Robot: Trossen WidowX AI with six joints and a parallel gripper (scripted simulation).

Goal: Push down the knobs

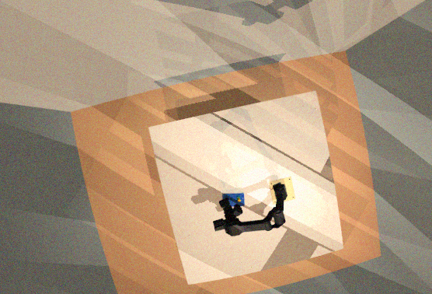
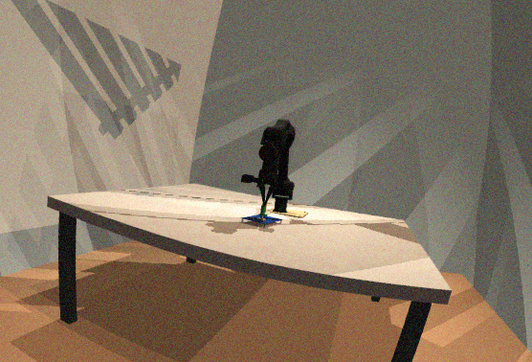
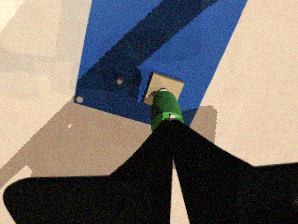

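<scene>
The green knob is 10 mm below my gripper tip. The rest, counted from my gripper tip: orange knob: 90 mm behind, 20 mm below, 10 mm to the right; then potentiometer: 90 mm behind, 30 mm below, 10 mm to the right.
</scene>
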